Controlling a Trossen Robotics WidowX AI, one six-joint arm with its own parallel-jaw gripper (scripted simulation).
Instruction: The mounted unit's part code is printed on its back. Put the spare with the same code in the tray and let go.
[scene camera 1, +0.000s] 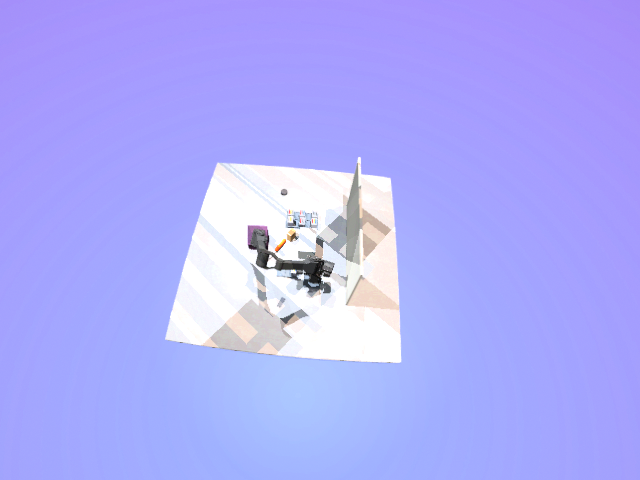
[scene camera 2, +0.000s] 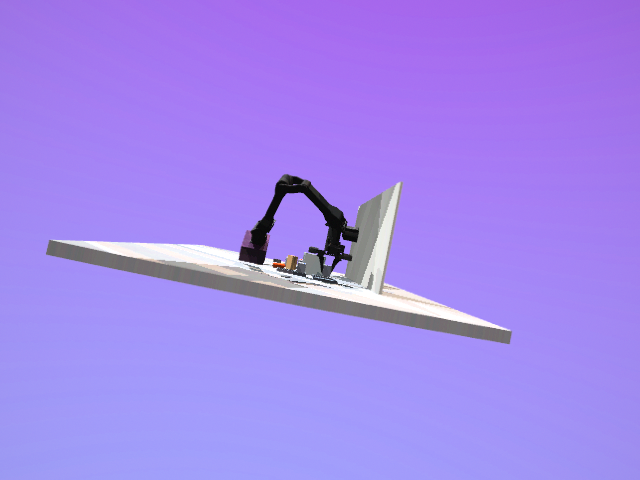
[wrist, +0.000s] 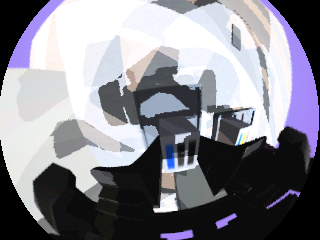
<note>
My gripper (wrist: 174, 136) carries a spare (wrist: 179, 139). Further things: a tray (wrist: 153, 104) and a mounted grey unit (wrist: 192, 189).
</note>
